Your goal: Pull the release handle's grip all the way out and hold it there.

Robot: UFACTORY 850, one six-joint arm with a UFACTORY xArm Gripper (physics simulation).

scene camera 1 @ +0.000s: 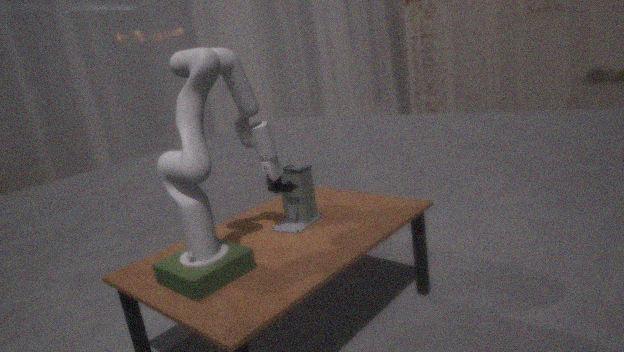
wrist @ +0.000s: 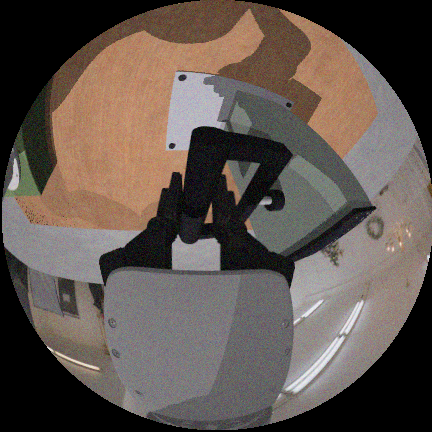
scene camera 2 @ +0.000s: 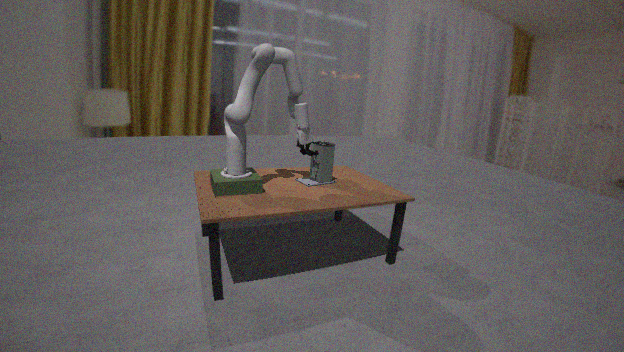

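Note:
The release handle is a black looped frame on the side of an upright grey-green housing (scene camera 1: 304, 195) (scene camera 2: 325, 165) (wrist: 300, 185). Its thick grip bar (wrist: 202, 167) stands out from the housing, and slanted arms join it to the part near the housing face. My gripper (scene camera 1: 278, 185) (scene camera 2: 305, 149) (wrist: 197, 184) is shut on the grip, with one black finger on each side of it in the wrist view. The far contact faces are hidden, and the dark fingers and handle blend together in the scene views. How far the grip is drawn out cannot be told.
The housing stands on a pale base plate (scene camera 1: 286, 228) (scene camera 2: 306, 182) (wrist: 187, 112) with dark bolts, on a wooden table (scene camera 1: 345, 220) (scene camera 2: 300, 200) (wrist: 110, 125). A black knob (wrist: 276, 200) on a light stem sits beside the handle. The arm's green base block (scene camera 1: 205, 275) (scene camera 2: 237, 185) is at the table's other end.

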